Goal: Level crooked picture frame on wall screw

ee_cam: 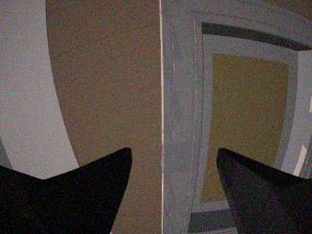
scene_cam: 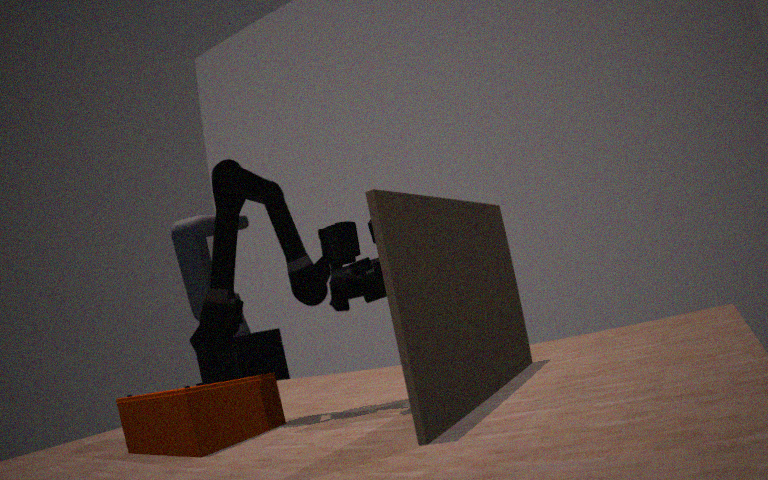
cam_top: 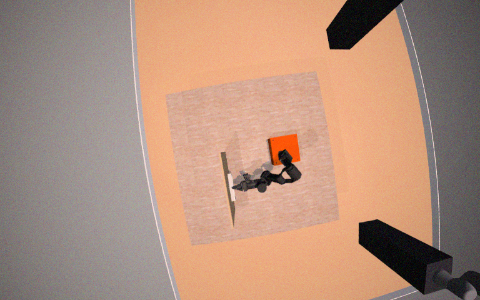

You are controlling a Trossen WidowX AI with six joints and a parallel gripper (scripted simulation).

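Now: gripper tip 6 cm above the picture frame, 1 cm to the right of it and 1 cm short of it. Round my gripper tip: wall panel 7 cm below, 2 cm ahead.
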